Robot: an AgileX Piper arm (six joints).
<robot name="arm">
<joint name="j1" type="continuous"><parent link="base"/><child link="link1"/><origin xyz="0 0 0.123"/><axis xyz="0 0 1"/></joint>
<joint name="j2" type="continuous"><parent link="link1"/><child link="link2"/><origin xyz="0 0 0" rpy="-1.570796 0 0"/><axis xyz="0 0 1"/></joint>
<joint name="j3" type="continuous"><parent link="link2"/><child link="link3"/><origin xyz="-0.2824 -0.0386 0"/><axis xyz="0 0 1"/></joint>
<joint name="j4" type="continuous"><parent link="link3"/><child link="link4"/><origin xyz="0.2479 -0.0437 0" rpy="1.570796 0 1.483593"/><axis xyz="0 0 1"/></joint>
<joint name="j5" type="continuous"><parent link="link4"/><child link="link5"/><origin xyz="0 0 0" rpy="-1.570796 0 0"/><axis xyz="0 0 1"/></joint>
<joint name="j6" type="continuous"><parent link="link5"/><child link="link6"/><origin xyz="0 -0.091 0" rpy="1.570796 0 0"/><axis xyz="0 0 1"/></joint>
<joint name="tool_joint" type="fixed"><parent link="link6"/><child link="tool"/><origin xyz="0 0 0"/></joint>
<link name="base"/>
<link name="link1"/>
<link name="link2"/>
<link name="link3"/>
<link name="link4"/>
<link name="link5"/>
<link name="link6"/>
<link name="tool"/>
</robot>
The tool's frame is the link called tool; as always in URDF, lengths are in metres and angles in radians. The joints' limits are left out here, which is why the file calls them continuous.
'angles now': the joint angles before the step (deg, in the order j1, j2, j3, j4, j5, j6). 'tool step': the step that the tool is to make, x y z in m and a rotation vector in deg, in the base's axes. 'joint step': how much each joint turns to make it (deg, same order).
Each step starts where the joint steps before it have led.
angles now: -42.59, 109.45, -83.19, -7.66, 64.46, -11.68
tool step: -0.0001, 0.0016, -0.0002, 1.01, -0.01, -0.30
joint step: -0.01, -0.01, 0.01, 0.84, 0.67, -0.09
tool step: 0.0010, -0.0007, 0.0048, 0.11, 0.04, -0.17
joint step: 0.01, 0.01, -1.15, 0.11, 1.26, 0.01
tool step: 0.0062, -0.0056, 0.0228, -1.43, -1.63, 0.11
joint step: 0.00, -0.01, -5.23, 0.21, 3.04, -0.51
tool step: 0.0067, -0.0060, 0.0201, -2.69, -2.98, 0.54
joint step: -0.01, 0.01, -4.43, 0.13, 0.35, -0.62
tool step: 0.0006, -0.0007, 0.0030, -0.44, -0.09, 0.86
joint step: 0.01, -0.01, -0.64, -0.11, 0.19, -0.87
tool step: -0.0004, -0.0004, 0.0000, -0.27, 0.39, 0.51
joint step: 0.00, 0.01, -0.01, -0.39, 0.05, -0.46
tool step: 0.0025, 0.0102, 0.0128, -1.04, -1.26, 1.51
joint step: 1.32, -1.86, -0.01, 0.12, 0.22, -0.24
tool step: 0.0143, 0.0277, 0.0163, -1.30, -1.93, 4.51
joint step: 4.45, -2.43, 0.02, 0.23, 0.08, -0.10
